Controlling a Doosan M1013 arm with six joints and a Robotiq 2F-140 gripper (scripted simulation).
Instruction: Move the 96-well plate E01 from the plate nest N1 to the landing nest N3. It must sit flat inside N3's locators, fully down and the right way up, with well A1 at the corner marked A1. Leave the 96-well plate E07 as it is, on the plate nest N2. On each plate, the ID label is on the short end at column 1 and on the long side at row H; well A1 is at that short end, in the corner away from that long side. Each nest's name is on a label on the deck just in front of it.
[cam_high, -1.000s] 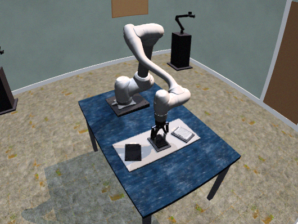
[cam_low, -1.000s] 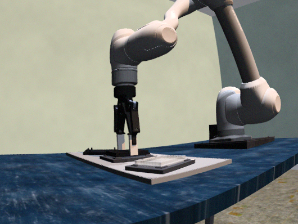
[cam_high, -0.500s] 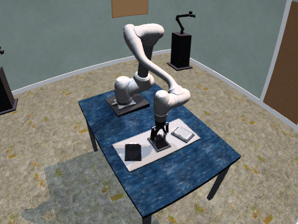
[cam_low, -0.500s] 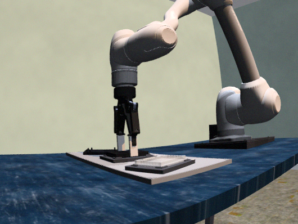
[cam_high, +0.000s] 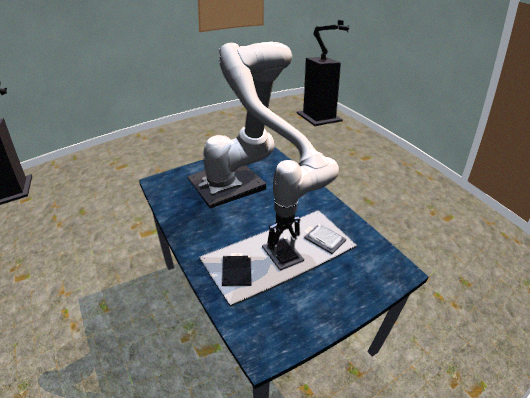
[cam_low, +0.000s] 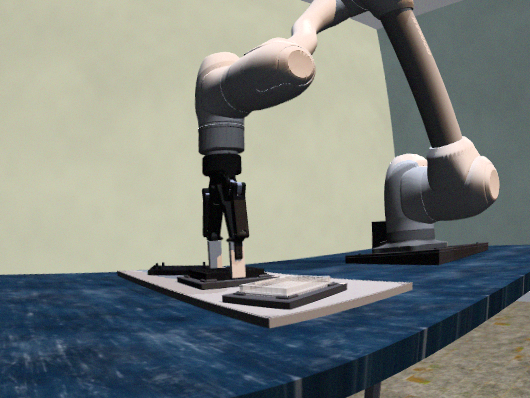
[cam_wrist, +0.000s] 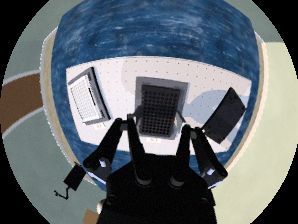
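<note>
The dark 96-well plate is 20 mm below my hand. From my hand the other things lie so: dark nest (40 mm below); clear 96-well plate (220 mm to the left, 20 mm below, 10 mm ahead).
</note>
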